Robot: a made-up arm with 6 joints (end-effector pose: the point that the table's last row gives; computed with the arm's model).
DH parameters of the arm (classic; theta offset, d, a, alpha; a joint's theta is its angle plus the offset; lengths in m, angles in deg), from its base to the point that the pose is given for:
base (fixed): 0 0.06 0 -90
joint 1: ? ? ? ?
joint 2: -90 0.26 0 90
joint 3: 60.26 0 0.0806 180
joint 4: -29.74 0.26 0.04 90
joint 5: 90 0.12 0.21 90
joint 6: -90 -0.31 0.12 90
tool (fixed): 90 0.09 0 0
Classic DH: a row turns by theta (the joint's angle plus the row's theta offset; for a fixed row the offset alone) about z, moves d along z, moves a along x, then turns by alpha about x.
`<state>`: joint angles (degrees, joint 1 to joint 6).
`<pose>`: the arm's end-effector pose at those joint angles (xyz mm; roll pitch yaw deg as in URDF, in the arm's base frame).
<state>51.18 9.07 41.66 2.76 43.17 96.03</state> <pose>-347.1 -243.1 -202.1 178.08 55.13 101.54</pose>
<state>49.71 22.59 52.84 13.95 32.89 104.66</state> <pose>-422.3 -95.1 -265.9 173.25 43.77 74.36</pose>
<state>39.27 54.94 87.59 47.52 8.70 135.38</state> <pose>-317.4 367.5 -274.5 -160.24 8.21 29.63</pose>
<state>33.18 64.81 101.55 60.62 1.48 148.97</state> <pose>-221.2 475.3 -203.0 -142.08 -4.21 17.63</pose>
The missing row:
joint 1: 90 -0.08 0.11 90
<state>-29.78 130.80 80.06 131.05 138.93 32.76</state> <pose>438.9 -106.9 54.8 102.35 -31.45 172.28</pose>
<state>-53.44 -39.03 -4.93 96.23 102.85 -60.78</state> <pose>262.7 -138.9 430.5 22.31 29.89 -30.84</pose>
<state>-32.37 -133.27 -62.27 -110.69 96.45 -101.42</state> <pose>150.8 -68.5 -64.6 165.82 -35.95 -124.66</pose>
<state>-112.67 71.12 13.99 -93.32 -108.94 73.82</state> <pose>-178.5 475.3 214.2 23.00 -4.83 -92.82</pose>
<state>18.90 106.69 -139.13 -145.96 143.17 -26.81</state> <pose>379.5 -86.0 -114.8 57.75 -19.51 140.34</pose>
